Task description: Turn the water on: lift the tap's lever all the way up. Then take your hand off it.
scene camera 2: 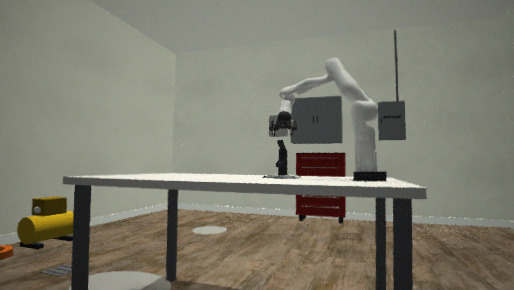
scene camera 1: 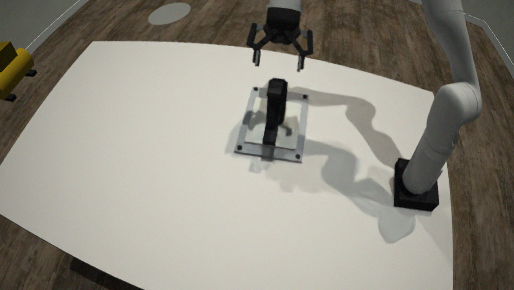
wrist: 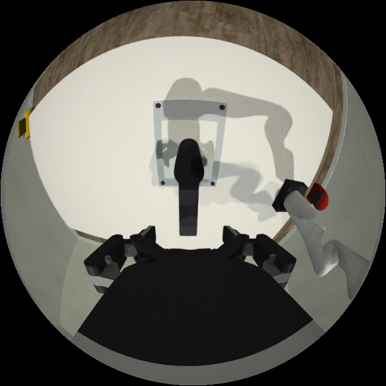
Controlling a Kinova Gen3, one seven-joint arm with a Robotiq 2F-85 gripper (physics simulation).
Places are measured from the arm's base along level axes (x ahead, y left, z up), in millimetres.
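Pixels of known places: gripper, fingertip midpoint: (scene camera 2: 281, 135) (scene camera 1: 277, 68); arm's base, link origin: (scene camera 2: 366, 171) (scene camera 1: 415, 180).
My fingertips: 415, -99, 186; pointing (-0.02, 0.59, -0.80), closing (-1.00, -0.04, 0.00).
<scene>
Ahead of a thing's pixels: the offset from my fingertips to its top centre, as dx, dy, dz. "*": to the spot under its first point.
The black tap {* -1, +40, -138} (scene camera 1: 272, 122) (scene camera 2: 283, 162) (wrist: 189, 159) stands upright on a grey-framed plate {* -43, +67, -217} (scene camera 1: 285, 154) (wrist: 220, 131). Its black lever {+0, +5, -29} (scene camera 1: 277, 87) (scene camera 2: 280, 143) (wrist: 188, 212) stands up from the tap's top, leaning slightly left in the scene camera 2 view. In the wrist view it runs toward the gripper; whether it is at its upper stop is hard to tell. My gripper (scene camera 1: 278, 67) (scene camera 2: 283, 131) is open, its two fingers wide apart. It hangs above the lever's end, apart from it, with a visible gap in the scene camera 2 view.
The white table (scene camera 1: 125, 175) (scene camera 2: 240, 184) bears the tap and the arm's black base (scene camera 1: 416, 198) (scene camera 2: 370, 176), which stands to the right. A red drawer cabinet (scene camera 2: 320, 205) is behind the table. A yellow tank unit (scene camera 1: 17, 74) (scene camera 2: 45, 226) is on the floor at the left.
</scene>
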